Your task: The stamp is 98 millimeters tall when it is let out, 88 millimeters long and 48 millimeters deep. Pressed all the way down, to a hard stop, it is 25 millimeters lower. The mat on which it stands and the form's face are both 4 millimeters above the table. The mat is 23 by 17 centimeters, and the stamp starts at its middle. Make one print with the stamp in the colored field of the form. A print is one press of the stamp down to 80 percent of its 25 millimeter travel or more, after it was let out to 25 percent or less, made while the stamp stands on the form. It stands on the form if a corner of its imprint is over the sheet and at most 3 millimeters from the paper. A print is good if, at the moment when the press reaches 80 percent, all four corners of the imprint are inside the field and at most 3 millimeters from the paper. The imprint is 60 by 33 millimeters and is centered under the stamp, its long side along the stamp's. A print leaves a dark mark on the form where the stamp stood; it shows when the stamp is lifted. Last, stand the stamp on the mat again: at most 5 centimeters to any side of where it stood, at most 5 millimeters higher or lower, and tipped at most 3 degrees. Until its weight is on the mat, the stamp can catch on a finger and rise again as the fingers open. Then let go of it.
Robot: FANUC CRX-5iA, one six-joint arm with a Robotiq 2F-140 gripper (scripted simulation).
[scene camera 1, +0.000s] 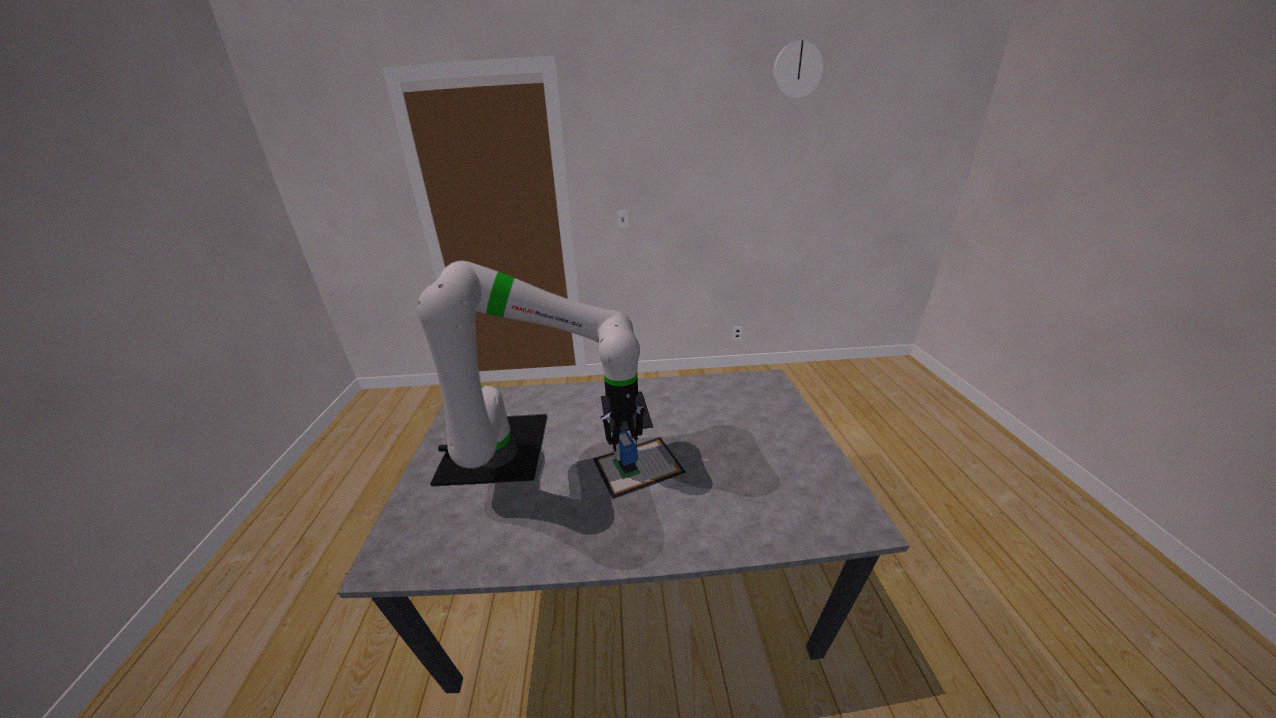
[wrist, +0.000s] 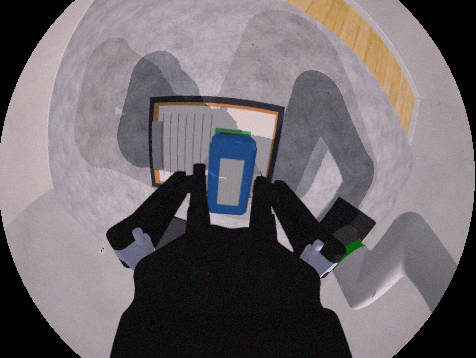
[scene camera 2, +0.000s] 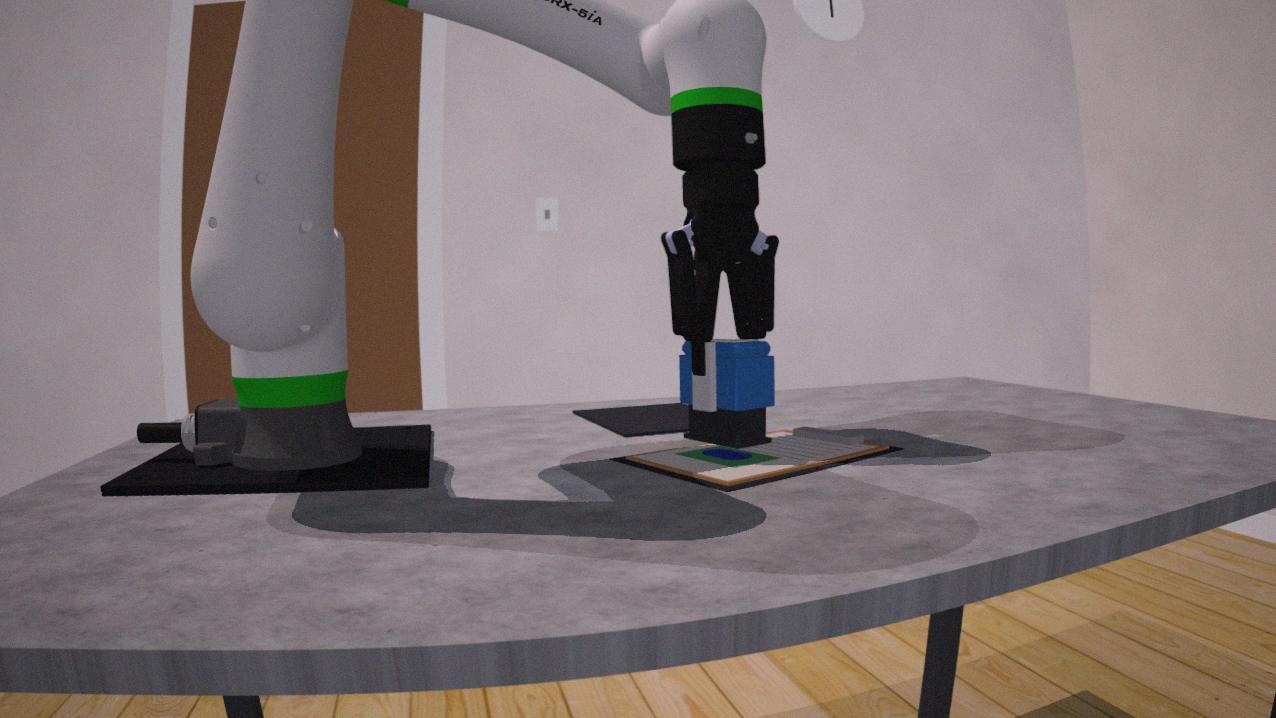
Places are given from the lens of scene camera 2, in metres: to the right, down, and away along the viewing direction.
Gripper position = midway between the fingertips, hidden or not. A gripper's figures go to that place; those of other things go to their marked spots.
my gripper (scene camera 2: 726, 407): 0.09, 0.05, 0.77
stamp (scene camera 2: 744, 373): 0.10, 0.01, 0.72
